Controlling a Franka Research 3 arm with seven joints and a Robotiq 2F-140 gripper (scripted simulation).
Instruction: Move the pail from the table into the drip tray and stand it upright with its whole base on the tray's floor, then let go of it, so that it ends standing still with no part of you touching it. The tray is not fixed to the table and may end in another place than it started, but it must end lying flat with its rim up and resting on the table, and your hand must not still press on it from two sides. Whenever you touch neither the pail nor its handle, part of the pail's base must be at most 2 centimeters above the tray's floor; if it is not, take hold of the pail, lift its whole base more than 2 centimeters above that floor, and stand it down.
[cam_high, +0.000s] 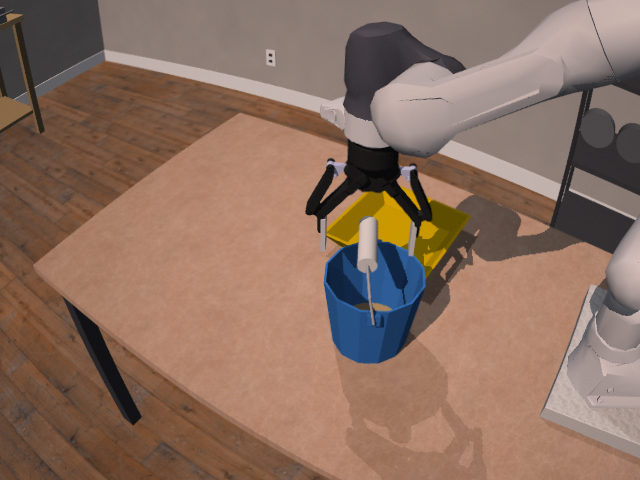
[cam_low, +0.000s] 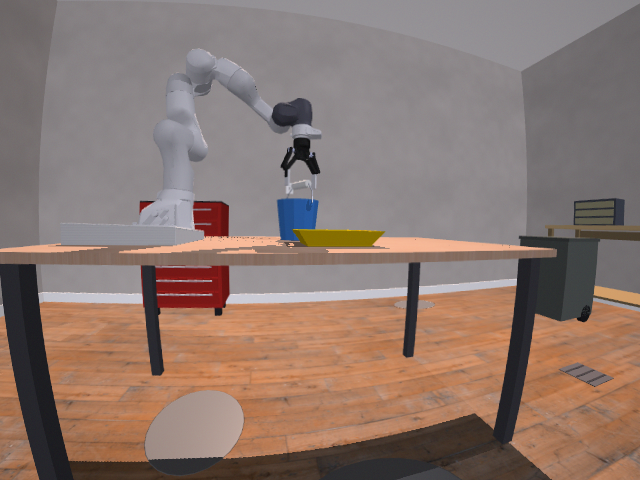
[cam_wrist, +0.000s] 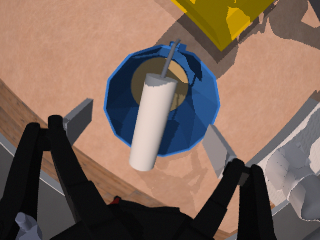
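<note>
Right now the pail handle is 3 cm below my hand and 1 cm behind it. From my hand the other things lie so: blue pail 10 cm below, 1 cm behind; yellow drip tray 30 cm to the right, 22 cm below, 1 cm ahead.
</note>
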